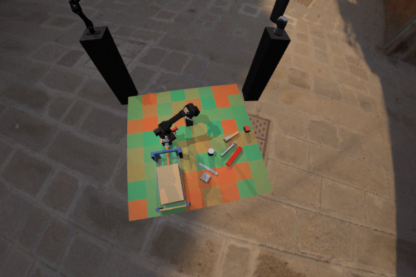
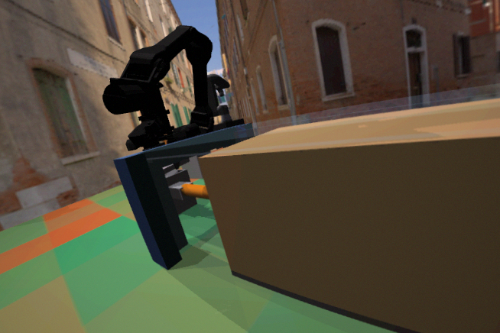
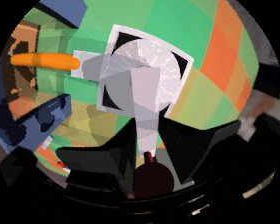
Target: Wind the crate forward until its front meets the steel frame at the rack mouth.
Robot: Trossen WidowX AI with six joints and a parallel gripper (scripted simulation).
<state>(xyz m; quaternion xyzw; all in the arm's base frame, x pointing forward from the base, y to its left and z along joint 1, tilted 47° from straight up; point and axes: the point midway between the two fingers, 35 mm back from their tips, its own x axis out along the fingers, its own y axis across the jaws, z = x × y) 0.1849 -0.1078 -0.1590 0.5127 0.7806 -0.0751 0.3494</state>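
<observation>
Now: gripper tip 2 cm below the grey winch handle, 1 cm to the right of it and 1 cm past it. From my gripper tip the other things lie so: red knob (5 cm to the left, 5 cm above, 2 cm behind); grey winch (6 cm below, 5 cm to the right, 1 cm ahead); round puck (37 cm to the left, 17 cm ahead, 6 cm below).
</observation>
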